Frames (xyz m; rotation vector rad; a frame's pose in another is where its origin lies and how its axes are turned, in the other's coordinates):
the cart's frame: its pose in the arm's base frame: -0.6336 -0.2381 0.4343 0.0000 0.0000 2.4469
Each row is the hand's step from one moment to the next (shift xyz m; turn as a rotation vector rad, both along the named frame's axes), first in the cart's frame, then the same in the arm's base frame.
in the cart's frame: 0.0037 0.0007 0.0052 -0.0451 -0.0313 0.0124
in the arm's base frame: -0.0033 0.0018 0.0052 0.0547 -0.0048 0.0124
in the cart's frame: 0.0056 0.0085 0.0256 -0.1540 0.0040 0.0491
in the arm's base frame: -0.0097 -0.0029 0.0256 0.1157 -0.1017 0.0491
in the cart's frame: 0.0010 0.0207 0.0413 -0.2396 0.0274 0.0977
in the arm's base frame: -0.0140 -0.0153 0.0413 0.1665 -0.1744 0.0977
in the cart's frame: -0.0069 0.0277 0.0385 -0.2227 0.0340 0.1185
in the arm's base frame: -0.0124 -0.0257 0.0385 0.1493 -0.1687 0.1185
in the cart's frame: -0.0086 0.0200 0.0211 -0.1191 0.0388 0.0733
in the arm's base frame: -0.0062 -0.0209 0.0211 0.0667 -0.1060 0.0733
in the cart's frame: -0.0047 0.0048 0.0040 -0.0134 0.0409 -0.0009
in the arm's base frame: 0.0005 -0.0067 0.0040 -0.0159 -0.0400 -0.0009
